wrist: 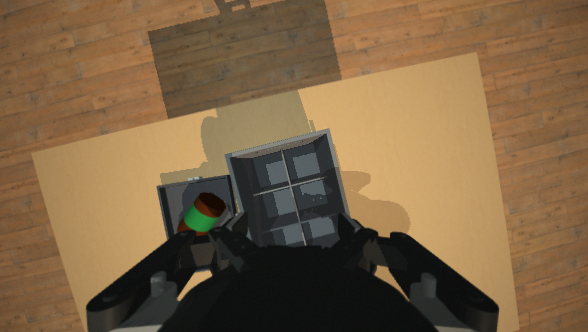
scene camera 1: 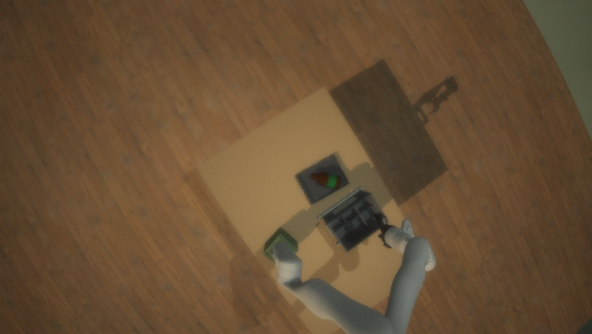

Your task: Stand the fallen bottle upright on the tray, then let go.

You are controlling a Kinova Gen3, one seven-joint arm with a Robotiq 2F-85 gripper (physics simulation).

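Seen in the pictures: gripper, between the fingertips: (wrist: 293, 222) (scene camera 1: 377, 226); arm's base, origin of its link: (scene camera 1: 280, 250).
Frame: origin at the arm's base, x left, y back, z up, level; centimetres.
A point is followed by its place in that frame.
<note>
A brown bottle with a green band (scene camera 1: 327, 180) {z -6.5, x 21.1, y -38.1 cm} (wrist: 204, 217) {z -6.7, x 17.4, y -40.6 cm} lies on its side on the dark grey tray (scene camera 1: 315, 193) {z -13.8, x 16.2, y -29.8 cm} (wrist: 172, 197) {z -13.8, x 29.7, y -45.0 cm}. In the scene view its neck points left and its base points right, toward the divided box. In the wrist view its base end shows, and its neck end is hidden behind the left finger. My gripper (scene camera 1: 383, 230) {z 16.0, x -4.1, y -46.2 cm} (wrist: 293, 222) {z 16.0, x -4.1, y -46.2 cm} is open and empty. It is at the far side of the divided box from the tray in the scene view, apart from the bottle. In the wrist view the bottle is left of the fingers.
A dark grey divided box (scene camera 1: 340, 203) {z -11.3, x 5.1, y -40.0 cm} (wrist: 278, 143) {z 3.2, x -2.6, y -55.2 cm} with several compartments stands right beside the tray, on the gripper's side. A green block-like base (scene camera 1: 285, 237) {z -2.8, x 4.3, y -4.8 cm} is under the arm's lower end at the edge of the tan table (scene camera 1: 250, 175) {z -14.3, x 41.5, y -1.0 cm} (wrist: 425, 125) {z -14.3, x -43.7, y -58.2 cm}.
</note>
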